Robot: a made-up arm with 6 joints. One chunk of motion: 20 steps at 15 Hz.
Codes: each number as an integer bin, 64 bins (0 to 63) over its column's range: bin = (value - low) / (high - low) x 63, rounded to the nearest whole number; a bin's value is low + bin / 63 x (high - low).
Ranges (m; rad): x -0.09..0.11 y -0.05..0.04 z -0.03..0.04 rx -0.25..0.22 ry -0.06..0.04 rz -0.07..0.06
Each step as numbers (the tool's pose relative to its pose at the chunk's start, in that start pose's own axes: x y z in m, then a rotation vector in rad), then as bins.
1 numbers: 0.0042 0.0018 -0.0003 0.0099 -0.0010 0.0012
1 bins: 30 36 27 35 37 35
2 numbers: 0.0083 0.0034 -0.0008 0.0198 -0.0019 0.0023
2 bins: 31 37 26 36 37 35
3 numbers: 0.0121 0.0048 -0.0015 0.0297 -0.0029 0.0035
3 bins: 32 38 26 37 36 36
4 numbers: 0.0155 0.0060 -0.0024 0.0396 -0.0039 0.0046
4 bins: 33 39 25 39 35 36
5 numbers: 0.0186 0.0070 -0.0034 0.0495 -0.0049 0.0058
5 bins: 34 40 24 40 35 37
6 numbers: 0.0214 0.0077 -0.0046 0.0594 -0.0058 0.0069
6 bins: 35 40 23 41 34 37
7 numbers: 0.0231 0.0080 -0.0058 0.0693 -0.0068 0.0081
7 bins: 36 41 22 43 34 38
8 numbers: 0.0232 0.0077 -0.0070 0.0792 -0.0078 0.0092
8 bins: 36 40 21 44 33 38
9 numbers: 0.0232 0.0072 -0.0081 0.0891 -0.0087 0.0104
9 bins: 36 40 20 45 32 39
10 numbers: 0.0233 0.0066 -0.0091 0.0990 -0.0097 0.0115
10 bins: 36 40 19 47 32 39
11 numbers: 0.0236 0.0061 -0.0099 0.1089 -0.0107 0.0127
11 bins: 36 39 18 48 31 40
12 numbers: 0.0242 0.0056 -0.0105 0.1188 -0.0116 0.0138
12 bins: 36 39 18 49 30 41
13 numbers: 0.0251 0.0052 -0.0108 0.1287 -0.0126 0.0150
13 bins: 36 39 17 51 30 41
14 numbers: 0.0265 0.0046 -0.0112 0.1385 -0.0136 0.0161
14 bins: 37 38 17 52 29 42
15 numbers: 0.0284 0.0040 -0.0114 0.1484 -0.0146 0.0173
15 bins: 37 38 17 53 29 42
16 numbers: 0.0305 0.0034 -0.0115 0.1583 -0.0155 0.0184
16 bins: 38 37 17 55 28 43
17 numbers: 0.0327 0.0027 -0.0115 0.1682 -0.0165 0.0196
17 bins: 39 37 17 56 27 43
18 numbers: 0.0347 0.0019 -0.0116 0.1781 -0.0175 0.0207
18 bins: 39 36 17 57 27 44
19 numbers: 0.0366 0.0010 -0.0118 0.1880 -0.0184 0.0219
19 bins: 40 36 16 59 26 45
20 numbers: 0.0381 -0.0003 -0.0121 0.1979 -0.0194 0.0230
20 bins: 40 35 16 60 26 45
